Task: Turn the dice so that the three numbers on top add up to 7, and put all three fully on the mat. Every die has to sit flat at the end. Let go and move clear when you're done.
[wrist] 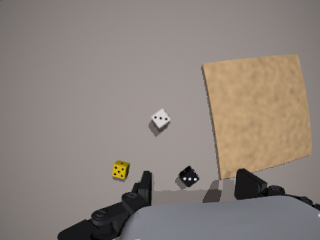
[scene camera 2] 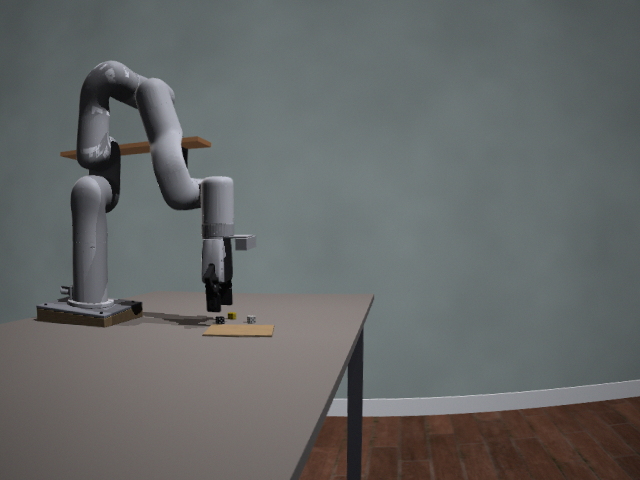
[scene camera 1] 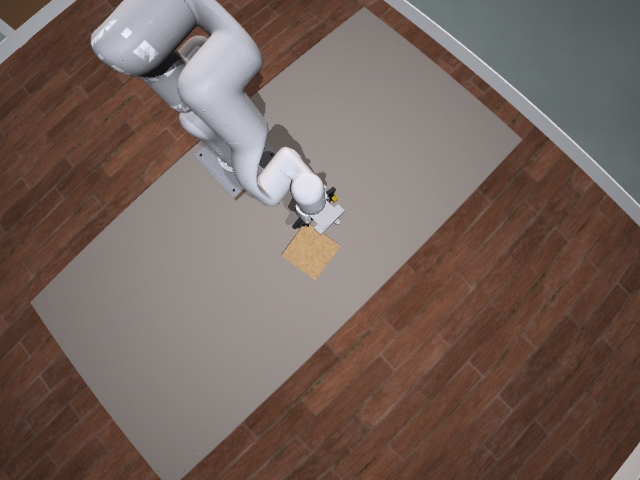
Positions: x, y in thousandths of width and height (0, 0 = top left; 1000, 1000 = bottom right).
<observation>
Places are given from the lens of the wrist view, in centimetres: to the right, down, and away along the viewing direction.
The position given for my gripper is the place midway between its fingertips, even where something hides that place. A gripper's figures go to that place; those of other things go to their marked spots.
my gripper (wrist: 608, 769): 3, 6, 14
tan mat (wrist: 805, 435): 12, -2, 16
</observation>
